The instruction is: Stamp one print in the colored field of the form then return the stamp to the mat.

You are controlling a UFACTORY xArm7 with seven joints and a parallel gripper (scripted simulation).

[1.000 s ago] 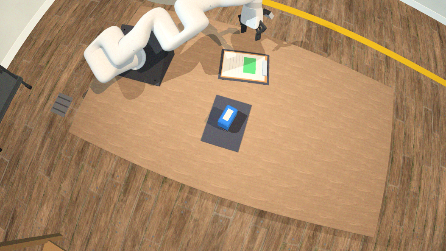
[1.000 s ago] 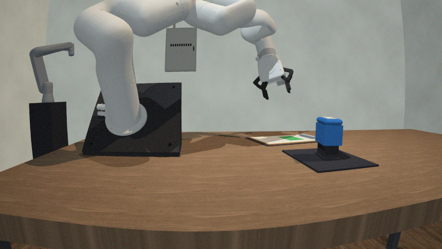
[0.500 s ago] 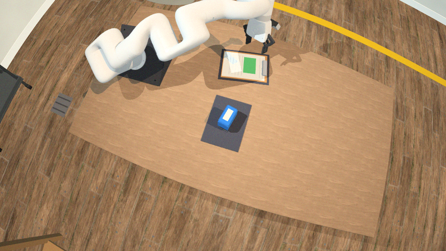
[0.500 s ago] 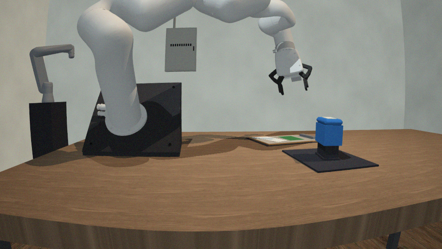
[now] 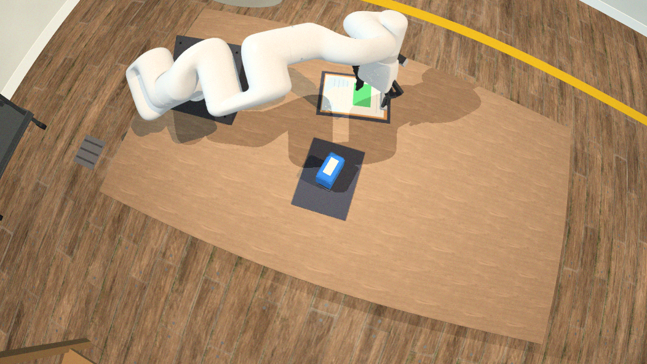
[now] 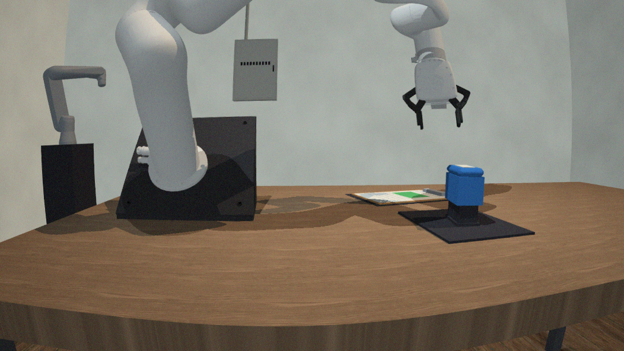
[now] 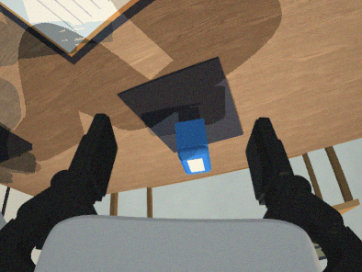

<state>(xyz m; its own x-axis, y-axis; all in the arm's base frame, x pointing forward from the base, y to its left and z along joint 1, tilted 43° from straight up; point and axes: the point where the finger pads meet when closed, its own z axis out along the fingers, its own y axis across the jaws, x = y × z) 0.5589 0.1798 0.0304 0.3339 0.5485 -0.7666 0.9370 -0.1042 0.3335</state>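
My gripper is now 22 cm to the left of the blue stamp, 14 cm above it and 4 cm past it. The rest, counted from my hand: form: 18 cm below, 9 cm to the left, 5 cm behind; dark mat: 22 cm to the right, 18 cm below, 4 cm behind.
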